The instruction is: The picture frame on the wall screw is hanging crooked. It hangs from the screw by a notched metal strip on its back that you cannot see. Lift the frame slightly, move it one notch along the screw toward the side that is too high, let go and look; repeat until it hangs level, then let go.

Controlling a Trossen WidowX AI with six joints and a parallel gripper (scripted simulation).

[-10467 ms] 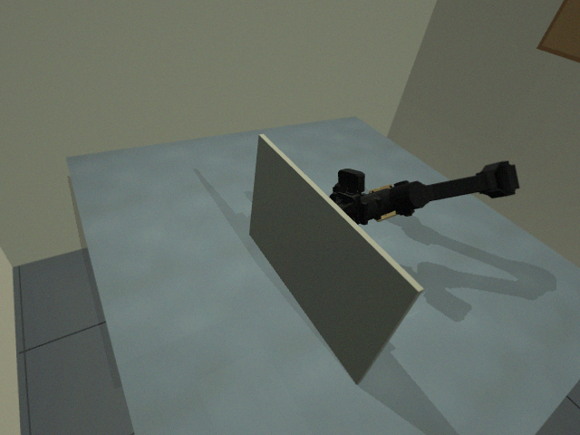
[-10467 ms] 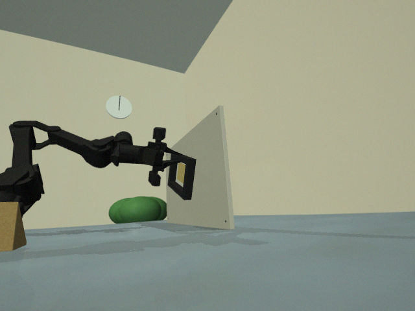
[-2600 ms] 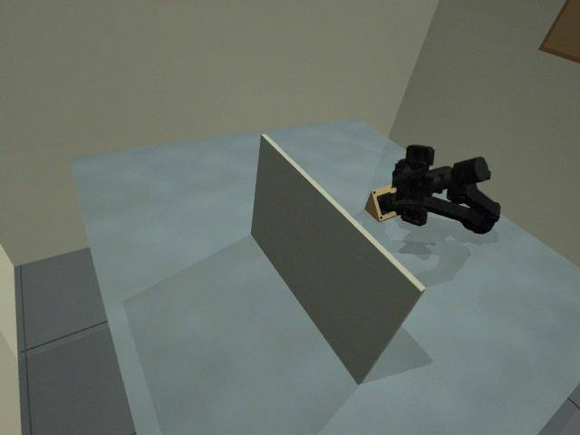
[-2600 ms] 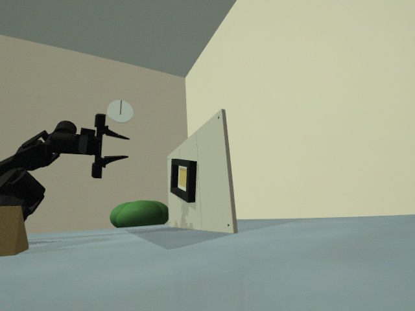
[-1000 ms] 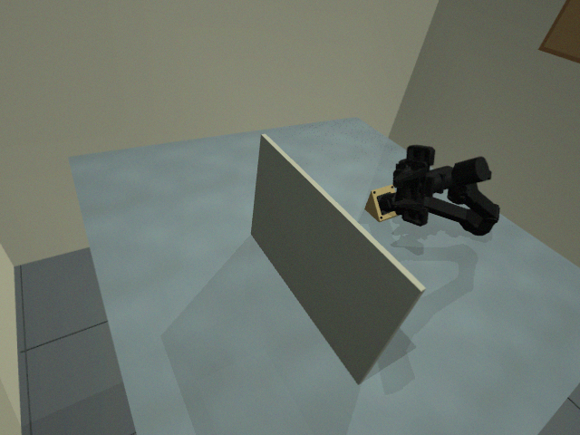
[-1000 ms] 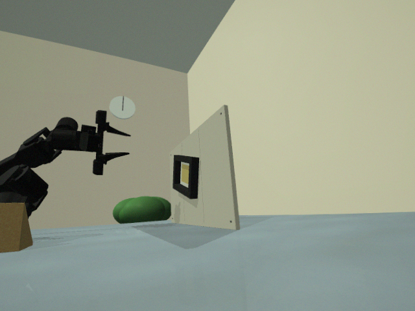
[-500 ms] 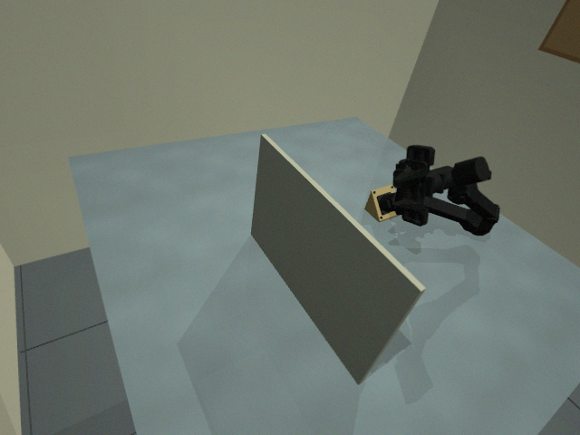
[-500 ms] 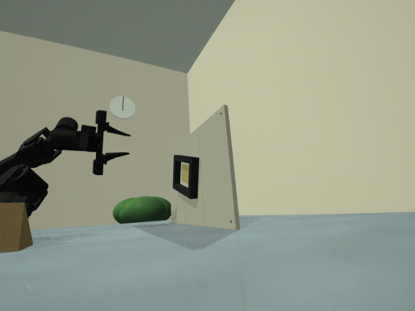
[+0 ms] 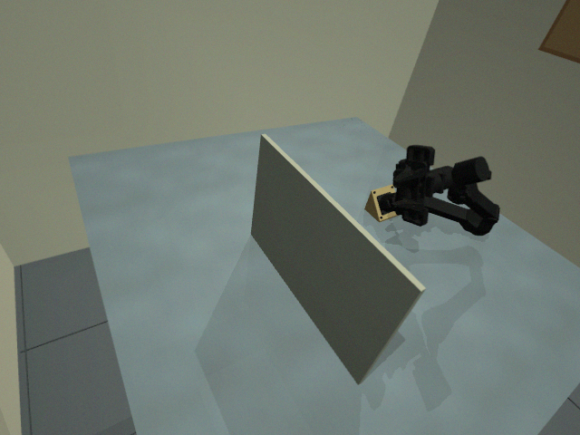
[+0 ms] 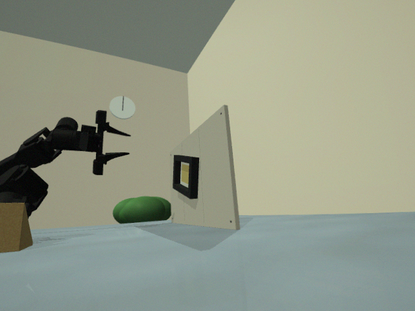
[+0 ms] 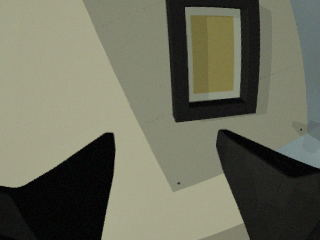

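My gripper tip is now 19 cm short of the picture frame, 1 cm to the right of it and 9 cm above it. Also, from my gripper tip: wall panel 20 cm ahead, 1 cm to the right, 10 cm below.
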